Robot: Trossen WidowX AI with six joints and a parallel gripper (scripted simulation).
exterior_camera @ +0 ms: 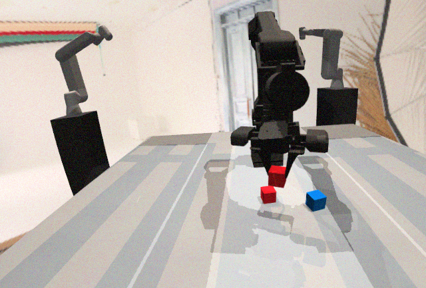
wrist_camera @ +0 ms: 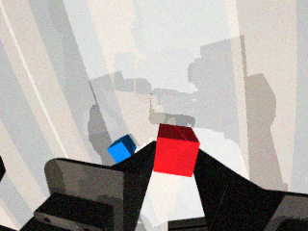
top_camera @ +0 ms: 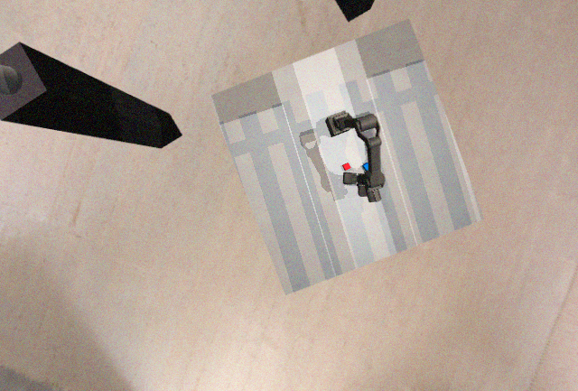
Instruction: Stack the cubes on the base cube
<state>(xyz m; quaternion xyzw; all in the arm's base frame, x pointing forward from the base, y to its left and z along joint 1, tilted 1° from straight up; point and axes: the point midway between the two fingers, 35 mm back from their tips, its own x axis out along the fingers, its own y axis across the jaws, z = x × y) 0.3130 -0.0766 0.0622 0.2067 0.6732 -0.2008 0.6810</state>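
Right now the blue base cube is 110 mm to the left of my gripper tip, 100 mm below it and 10 mm behind it.
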